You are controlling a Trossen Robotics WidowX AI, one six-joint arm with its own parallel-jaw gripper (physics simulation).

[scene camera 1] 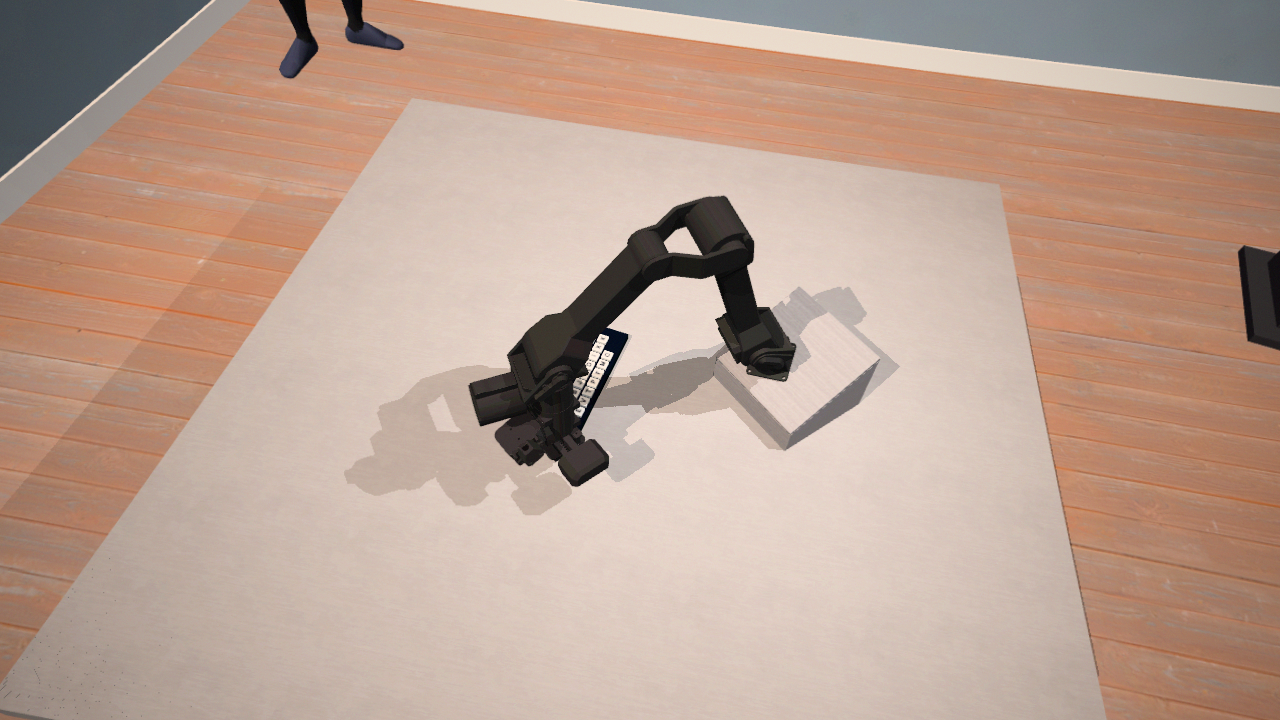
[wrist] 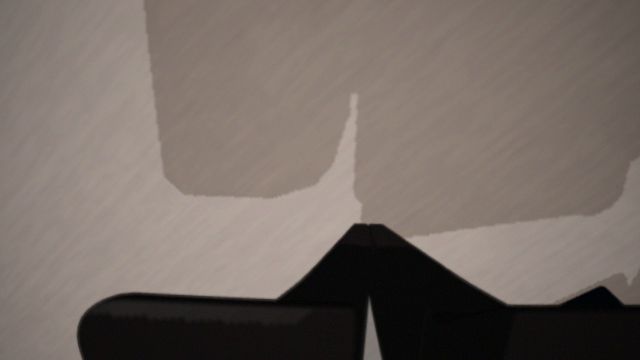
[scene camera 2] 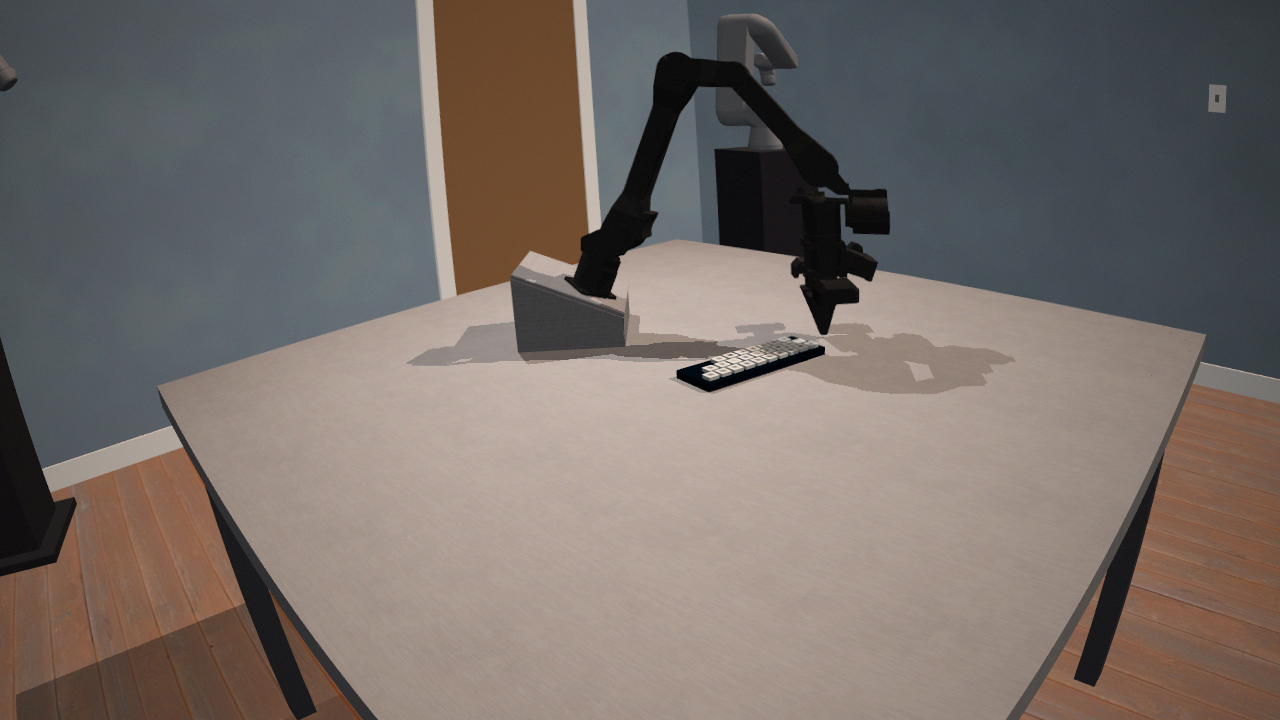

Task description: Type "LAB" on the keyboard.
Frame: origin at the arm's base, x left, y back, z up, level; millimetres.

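Where they show: gripper, fingertip midpoint: (scene camera 1: 557, 458) (wrist: 367, 238) (scene camera 2: 823, 334); arm's base, link origin: (scene camera 1: 771, 359) (scene camera 2: 589, 289).
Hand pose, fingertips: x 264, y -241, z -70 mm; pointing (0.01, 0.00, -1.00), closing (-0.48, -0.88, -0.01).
Note:
Each offset is from my fingertips to the top centre of the thing. "pt": to the spot under its first point. Level surfaces: height alone.
The dark blue keyboard {dz +12, dx -159, dy -31 mm} (scene camera 1: 619, 342) (scene camera 2: 751, 360) with off-white keys lies flat on the table. Its letters are too small to read in the scene views, and the arm covers part of it in scene camera 1. One dark corner {pt dz +0, dx -52, dy -55 mm} (wrist: 596, 297) of the keyboard shows at the lower right of the wrist view, where the L, A and B keys do not show. My gripper (scene camera 2: 823, 331) (wrist: 367, 238) is shut and empty, fingertips together and pointing down. In scene camera 2 it hangs by the keyboard's far right end; in the wrist view bare table shows beyond its tips.
The arm stands on a grey wedge-shaped base (scene camera 1: 827, 376) (scene camera 2: 568, 313) on the table {dz -4 mm} (scene camera 1: 626, 582) (scene camera 2: 644, 537). The arm's shadow falls across the table and part of the keyboard. A person's feet (scene camera 1: 299, 55) show on the floor beyond the table.

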